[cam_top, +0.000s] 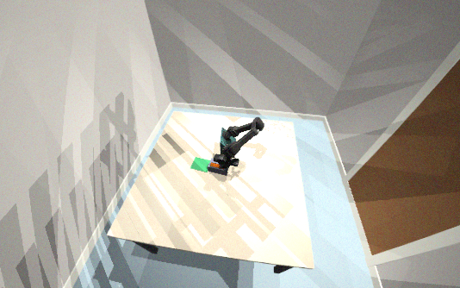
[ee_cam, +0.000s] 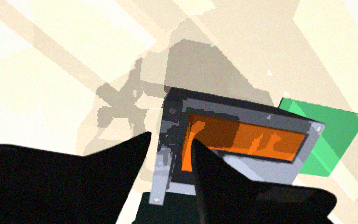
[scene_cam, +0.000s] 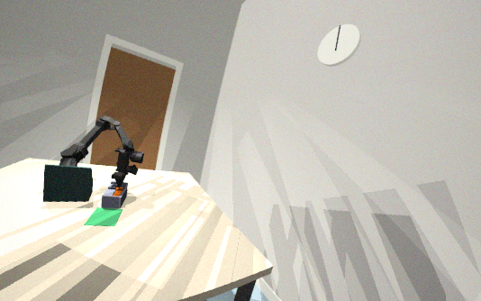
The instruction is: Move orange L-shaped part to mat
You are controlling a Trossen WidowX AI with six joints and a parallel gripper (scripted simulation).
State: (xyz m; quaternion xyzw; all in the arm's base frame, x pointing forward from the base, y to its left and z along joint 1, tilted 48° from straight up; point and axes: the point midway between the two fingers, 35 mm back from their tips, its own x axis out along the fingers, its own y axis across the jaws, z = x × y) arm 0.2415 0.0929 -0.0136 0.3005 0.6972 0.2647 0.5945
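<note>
My gripper tip is now 10 mm past the orange L-shaped part, 50 mm to the left of it and 20 mm above it. Also, from my gripper tip: green mat (30 mm behind, 220 mm to the right, 80 mm below).
</note>
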